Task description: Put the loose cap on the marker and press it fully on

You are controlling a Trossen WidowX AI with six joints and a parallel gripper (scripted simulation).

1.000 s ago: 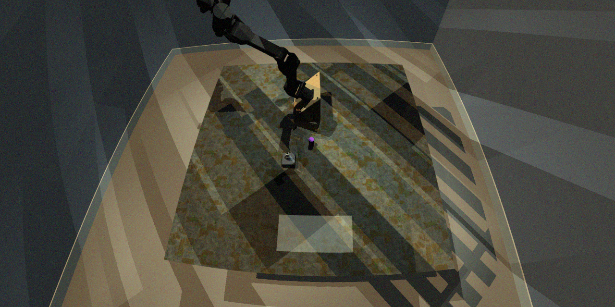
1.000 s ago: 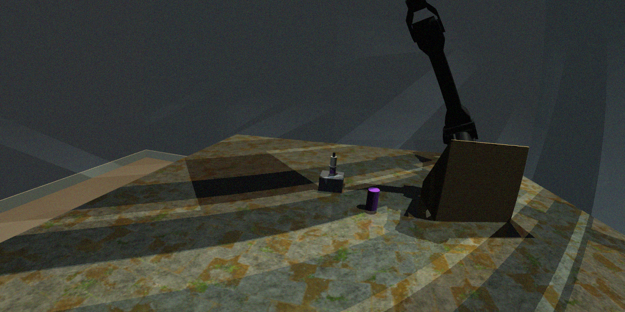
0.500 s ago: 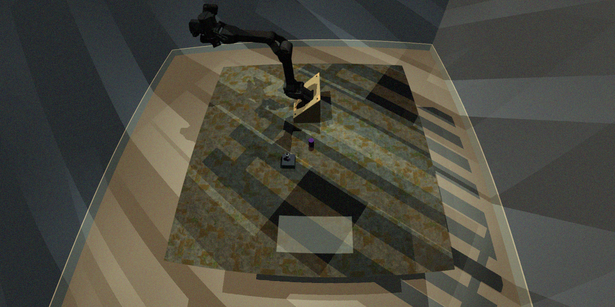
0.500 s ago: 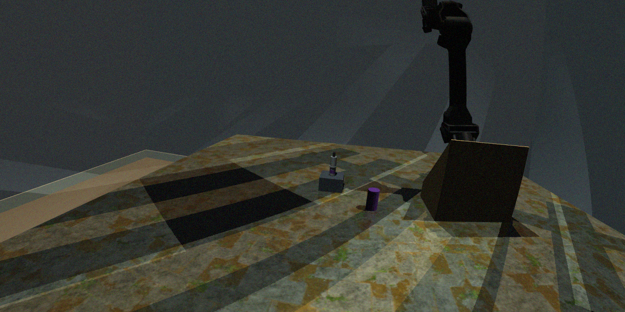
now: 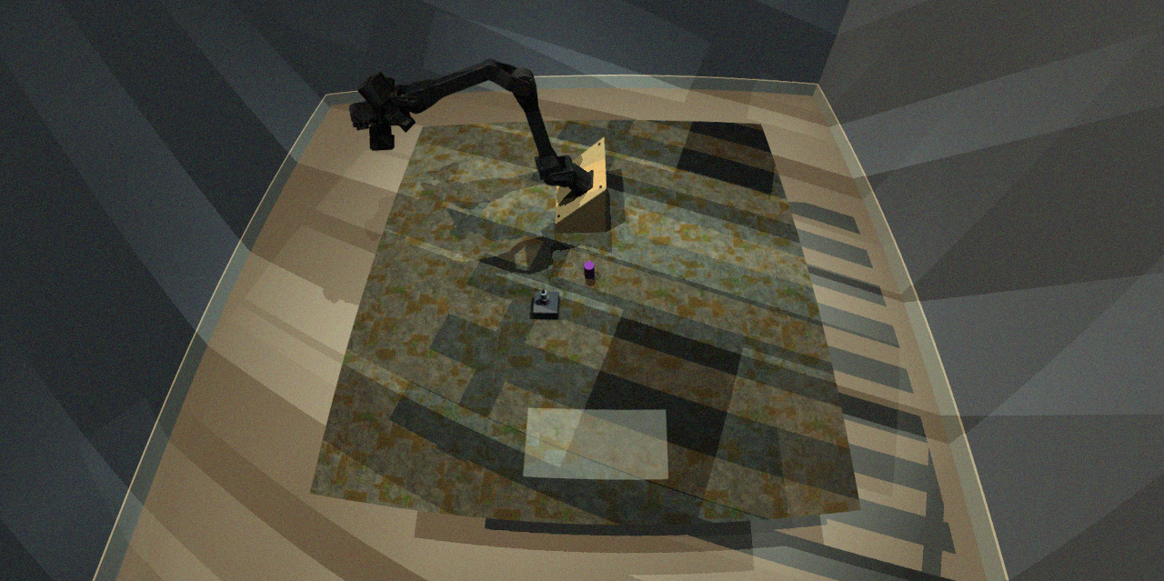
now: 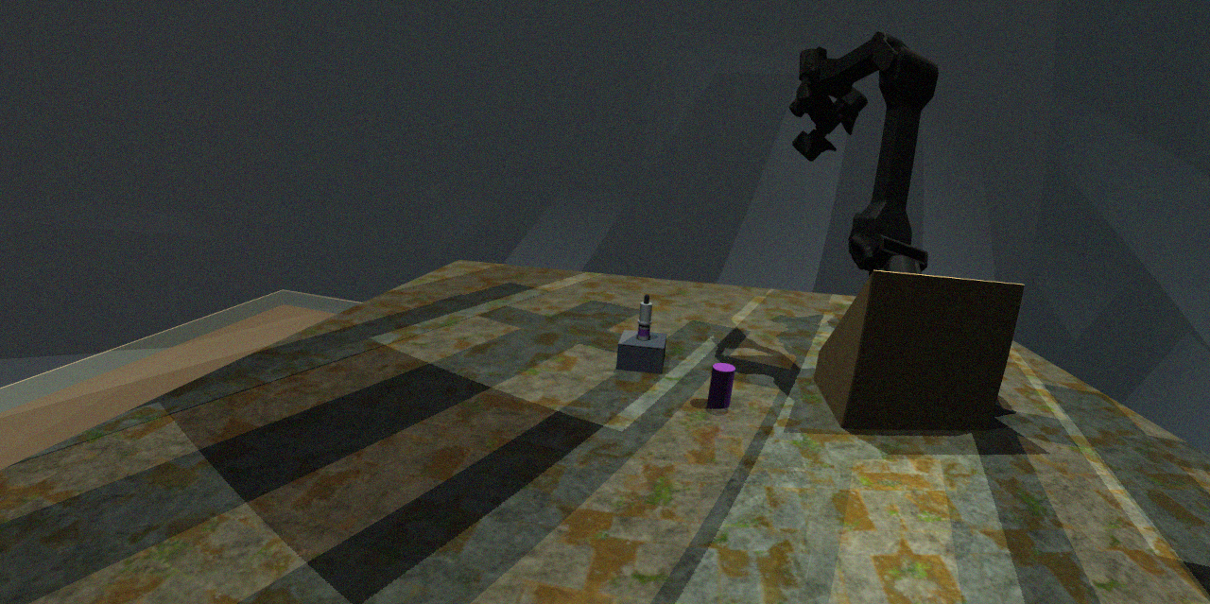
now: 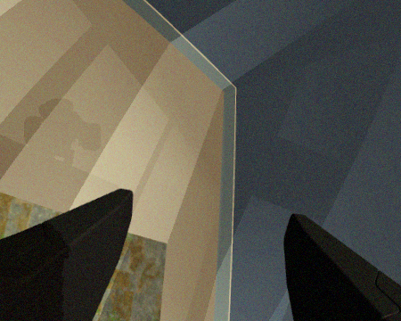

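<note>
Right now the purple cap is 59 cm to the left of my gripper tip, 34 cm below it and 27 cm ahead of it. The rest, counted from my gripper tip: grey holder block (48 cm to the left, 38 cm ahead, 35 cm below).
</note>
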